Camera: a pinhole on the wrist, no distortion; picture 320 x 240 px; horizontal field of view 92.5 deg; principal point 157.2 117.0 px. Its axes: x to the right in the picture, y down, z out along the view. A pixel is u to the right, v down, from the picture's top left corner.
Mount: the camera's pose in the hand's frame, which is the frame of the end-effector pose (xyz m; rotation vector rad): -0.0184 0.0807 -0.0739 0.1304 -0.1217 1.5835
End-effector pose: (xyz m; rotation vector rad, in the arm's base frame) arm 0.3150 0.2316 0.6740 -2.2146 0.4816 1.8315
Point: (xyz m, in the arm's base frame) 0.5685 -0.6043 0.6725
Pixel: behind the camera
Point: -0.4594 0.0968 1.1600
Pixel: outside the picture
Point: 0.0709 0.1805 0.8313
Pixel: 228.9 230.6
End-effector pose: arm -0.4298 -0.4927 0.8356 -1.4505 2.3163 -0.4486
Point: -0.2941 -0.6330 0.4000
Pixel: 166.8 74.3
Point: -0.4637 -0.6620 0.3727
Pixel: 208.9 33.9
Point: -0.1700 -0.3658 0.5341
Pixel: 150.6 170.9
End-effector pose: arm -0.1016 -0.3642 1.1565 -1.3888 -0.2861 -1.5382
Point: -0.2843 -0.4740 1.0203
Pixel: behind the camera
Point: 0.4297 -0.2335 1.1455
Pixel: 278.0 105.8
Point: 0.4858 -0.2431 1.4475
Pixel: 232.6 37.0
